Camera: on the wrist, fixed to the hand. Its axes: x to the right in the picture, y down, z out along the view.
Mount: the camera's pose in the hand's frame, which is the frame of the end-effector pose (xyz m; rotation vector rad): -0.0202 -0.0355 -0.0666 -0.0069 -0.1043 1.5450
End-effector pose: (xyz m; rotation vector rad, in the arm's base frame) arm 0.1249 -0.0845 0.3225 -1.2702 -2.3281 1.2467
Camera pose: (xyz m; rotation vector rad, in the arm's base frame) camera 0.1515 -0.0712 0.3947 2.2764 0.7331 -1.0676
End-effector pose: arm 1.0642 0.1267 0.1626 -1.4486 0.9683 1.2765
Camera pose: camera 1.1116 0.0703 0.1886 0.3871 -2.0963 -2.2807
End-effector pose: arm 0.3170 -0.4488 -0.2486 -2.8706 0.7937 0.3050
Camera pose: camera 0.3289 -0.4217 -0.1763 1.5455 -2.6629 -0.5310
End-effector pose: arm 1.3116 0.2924 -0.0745 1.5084 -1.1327 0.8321
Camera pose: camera 1.3422 0.3628 -0.0890 0.3966 -2.3568 1.6943
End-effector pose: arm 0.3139 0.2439 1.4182 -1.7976 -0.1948 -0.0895
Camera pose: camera 0.2906 0.1854 1.4645 -1.5275 1.1197 1.0808
